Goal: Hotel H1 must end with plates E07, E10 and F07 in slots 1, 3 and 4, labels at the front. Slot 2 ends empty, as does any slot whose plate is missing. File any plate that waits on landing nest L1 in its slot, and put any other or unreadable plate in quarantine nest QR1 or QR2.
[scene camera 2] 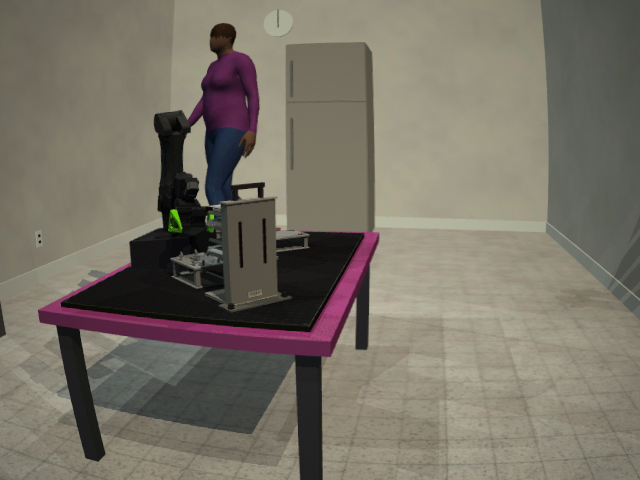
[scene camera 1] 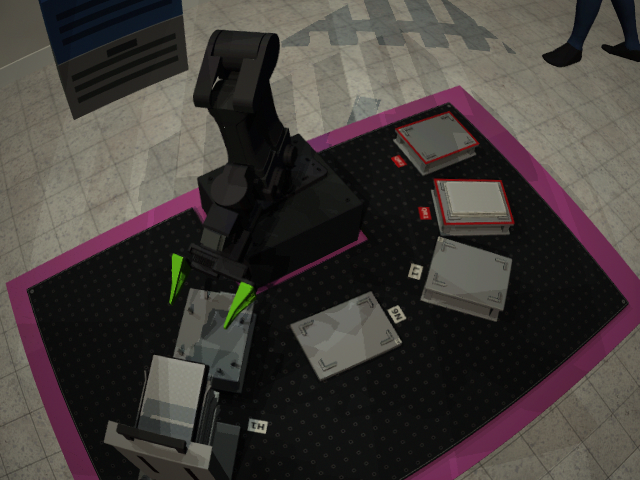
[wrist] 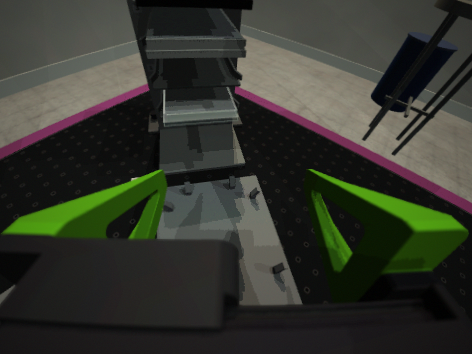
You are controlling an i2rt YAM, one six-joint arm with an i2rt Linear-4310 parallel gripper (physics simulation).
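Places are measured from the arm's base along level axes (x ahead, y left, z up), in millimetres.
Pixels of known places: gripper, between the fingertips: [scene camera 2: 197, 230] [scene camera 1: 197, 316] [wrist: 235, 177]; arm's base, origin of its link: [scene camera 2: 172, 232] [scene camera 1: 275, 189].
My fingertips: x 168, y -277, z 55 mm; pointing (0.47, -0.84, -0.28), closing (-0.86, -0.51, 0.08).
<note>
Ahead of a thing's pixels: the offset from my fingertips to its top centre. "*": to the spot under its first point. Level surfaces: height alone.
My gripper [scene camera 1: 197, 315] [scene camera 2: 192, 224] [wrist: 235, 177] is open and empty, above the pegged stand in front of hotel H1. Hotel H1 [scene camera 2: 251, 253] [wrist: 200, 150] stands at the lower left in scene camera 1. A plate [scene camera 1: 173, 392] [wrist: 196, 46] sits high in the hotel, and a clear-edged plate @(128 mm ahead, 119 mm right, 24 mm down) [wrist: 200, 116] sits low in it, with a dark shelf between them. Exact slots and labels cannot be read. Landing nest L1 @(182 mm ahead, 472 mm left, 92 mm down) [scene camera 1: 466, 273] is bare. A white plate @(63 mm ahead, 616 mm left, 94 mm down) [scene camera 1: 475, 197] lies on nest QR1 @(* 94 mm ahead, 590 mm left, 142 mm down) [scene camera 1: 473, 226]. Nest QR2 @(118 mm back, 691 mm left, 102 mm down) [scene camera 1: 436, 136] is bare.
The grey pegged stand [scene camera 1: 206, 335] [scene camera 2: 188, 263] [wrist: 265, 240] is bare, between the arm base and the hotel. The low nest N6 @(117 mm ahead, 219 mm left, 130 mm down) [scene camera 1: 345, 335] is bare. A black handle @(* 184 mm ahead, 176 mm right, 145 mm up) [scene camera 1: 150, 437] tops the hotel. The black mat @(148 mm down) [scene camera 1: 320, 428] has a magenta table border [scene camera 1: 31, 361].
</note>
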